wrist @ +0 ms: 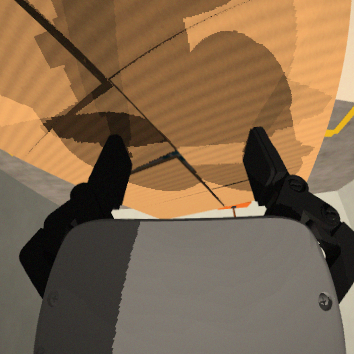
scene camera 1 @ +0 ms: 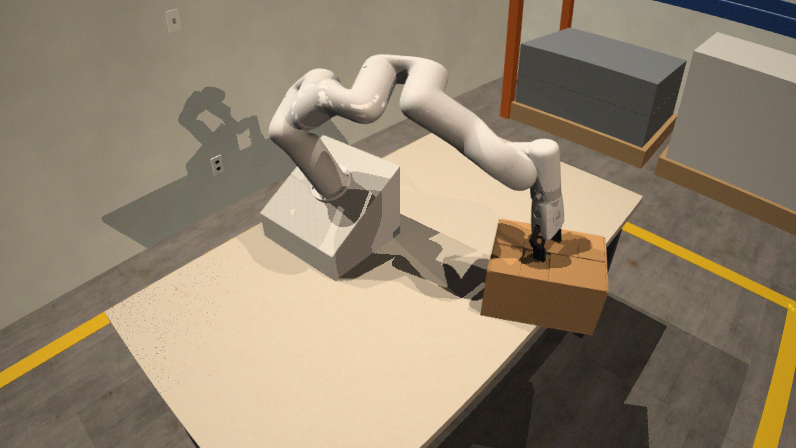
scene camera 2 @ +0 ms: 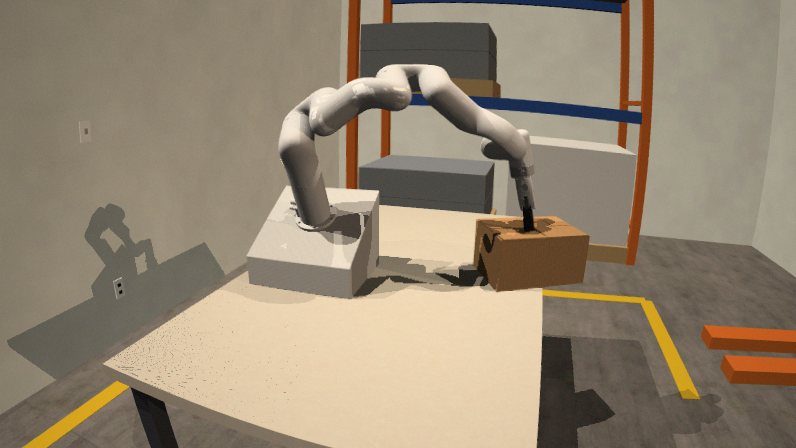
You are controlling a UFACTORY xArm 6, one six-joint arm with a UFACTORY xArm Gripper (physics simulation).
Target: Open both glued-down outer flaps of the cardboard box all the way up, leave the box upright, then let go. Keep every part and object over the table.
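Places are measured from the arm's base along level axes (x ahead, y left, z up), in centimetres.
Pixels of known places: gripper, between the fingertips: (wrist: 185, 145) (scene camera 1: 547, 250) (scene camera 2: 529, 226); arm's base, origin of its link: (scene camera 1: 331, 183) (scene camera 2: 316, 216).
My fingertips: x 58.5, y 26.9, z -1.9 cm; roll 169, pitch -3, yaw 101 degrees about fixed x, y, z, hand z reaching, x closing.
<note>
For each thing: its top centre in the pictures, then the offset to it from my fingertips. "spot": a spot on its surface instead. Level surfaces: height alone.
- cardboard box, centre of its top: (wrist: 178, 157) (scene camera 1: 550, 252) (scene camera 2: 532, 226) dx +1.2, dy -0.3, dz +0.1 cm
- nearer flap, a spot on its surface: (scene camera 1: 579, 271) spot: dx +10.6, dy -0.5, dz +0.1 cm
- farther flap, a spot on its surface: (scene camera 1: 594, 246) spot: dx +7.6, dy +11.0, dz +0.1 cm
- table, height of its surface: dz -15.5 cm
The cardboard box (scene camera 1: 543, 303) (scene camera 2: 543, 261) (wrist: 225, 100) stands upright at the table's edge, with one part reaching past the edge. Its outer flaps, the nearer flap (scene camera 1: 579, 271) and the farther flap (scene camera 1: 594, 246), lie down across the top in scene camera 1. The wrist view shows a dark gap (wrist: 62, 40) along part of the seam, and thin cross lines on the flaps. My gripper (scene camera 1: 548, 245) (scene camera 2: 528, 227) (wrist: 185, 145) is open and empty, pointing down close over the box top, its fingers on either side of the seam. Whether the fingertips touch the cardboard is unclear.
The table (scene camera 1: 334, 345) (scene camera 2: 362, 345) carries the arm's pale base block (scene camera 1: 300, 228) (scene camera 2: 300, 272) left of the box. Past the table stand a rack (scene camera 1: 511, 61) (scene camera 2: 640, 166), grey boxes (scene camera 1: 590, 83) (scene camera 2: 428, 186) and a pale box (scene camera 1: 729, 111) (scene camera 2: 584, 189).
</note>
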